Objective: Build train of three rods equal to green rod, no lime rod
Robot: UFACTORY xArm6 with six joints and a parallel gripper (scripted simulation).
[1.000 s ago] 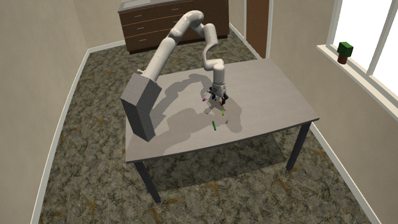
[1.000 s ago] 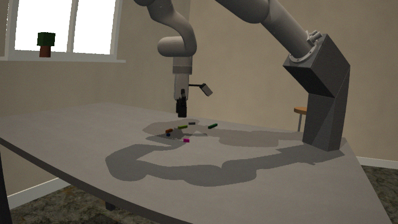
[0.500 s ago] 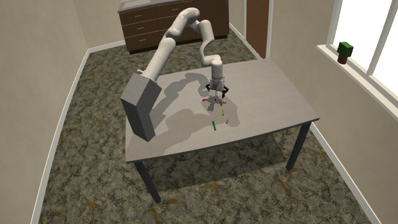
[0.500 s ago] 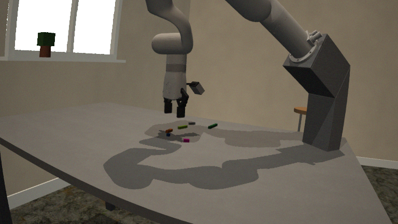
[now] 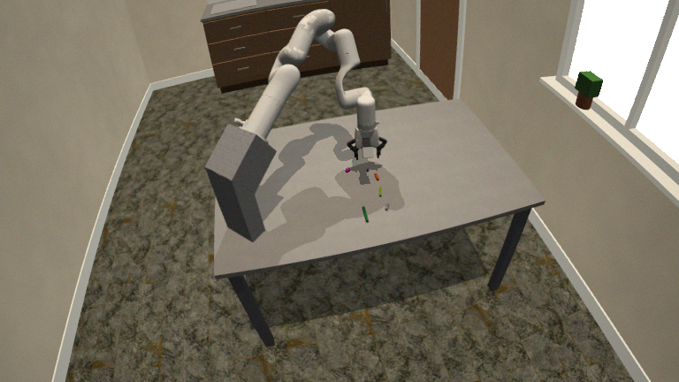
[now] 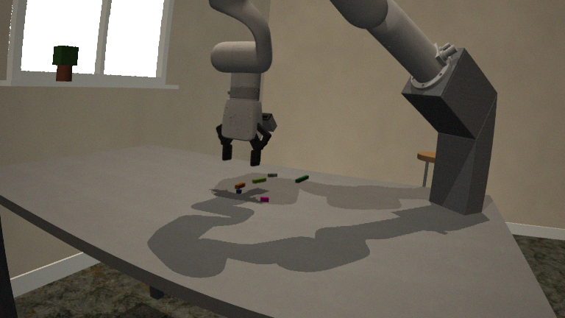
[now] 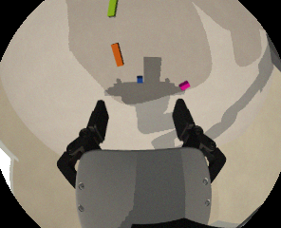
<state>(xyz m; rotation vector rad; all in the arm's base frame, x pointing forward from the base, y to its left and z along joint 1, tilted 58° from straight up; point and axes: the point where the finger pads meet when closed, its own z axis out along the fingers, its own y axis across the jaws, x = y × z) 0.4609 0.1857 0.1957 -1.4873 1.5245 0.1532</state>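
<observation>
My gripper is now 80 mm above the blue rod. The rest, counted from my hand: lime rod (70 mm ahead, 130 mm to the right, 80 mm below); orange rod (40 mm ahead, 40 mm to the right, 80 mm below); magenta rod (90 mm behind, 10 mm to the right, 80 mm below).
</observation>
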